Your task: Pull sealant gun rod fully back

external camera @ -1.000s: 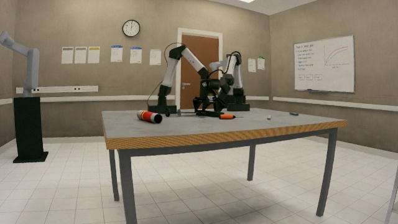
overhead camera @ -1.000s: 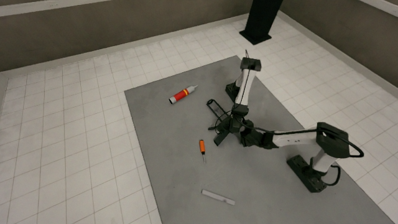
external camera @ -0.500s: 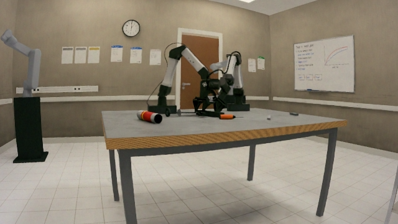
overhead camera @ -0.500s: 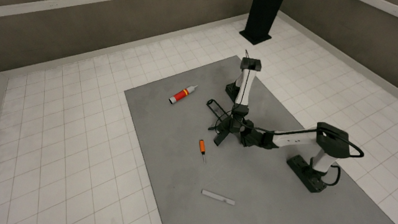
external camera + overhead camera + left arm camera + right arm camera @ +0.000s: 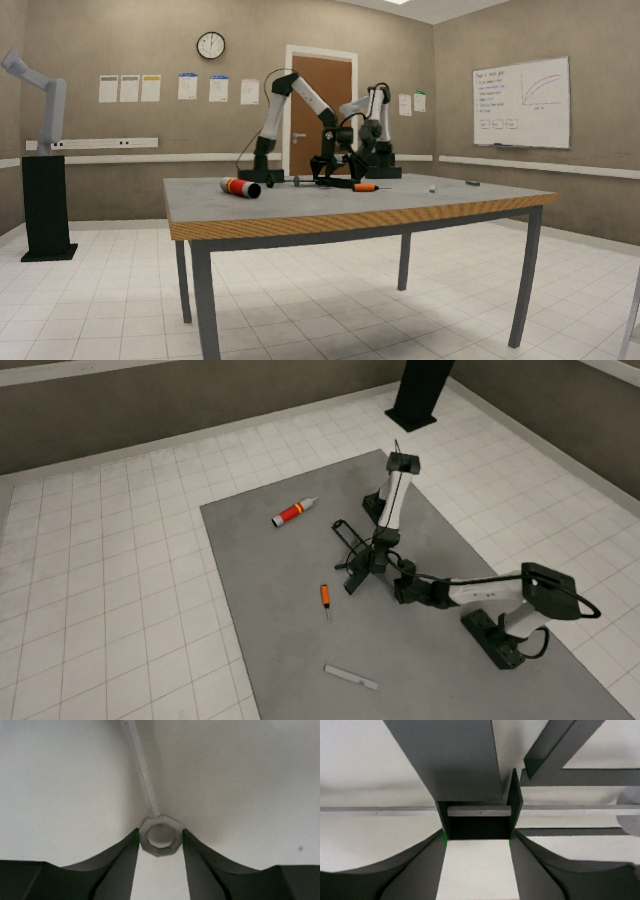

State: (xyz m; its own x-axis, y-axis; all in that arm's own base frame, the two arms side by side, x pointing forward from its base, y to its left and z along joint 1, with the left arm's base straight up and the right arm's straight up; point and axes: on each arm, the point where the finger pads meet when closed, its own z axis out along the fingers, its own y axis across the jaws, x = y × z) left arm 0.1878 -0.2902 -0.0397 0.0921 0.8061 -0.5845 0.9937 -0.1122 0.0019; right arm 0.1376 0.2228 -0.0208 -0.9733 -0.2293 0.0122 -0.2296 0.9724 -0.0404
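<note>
Right now the thumb plate is 10 mm ahead of my right hand, 30 mm to the left of it and 10 mm below it. Also, from my right hand: dark sealant gun 60 mm ahead, 30 mm to the right, 10 mm below; thin rod 20 mm ahead, 30 mm to the left, 10 mm below; grey cartridge 180 mm ahead, 420 mm to the right.
</note>
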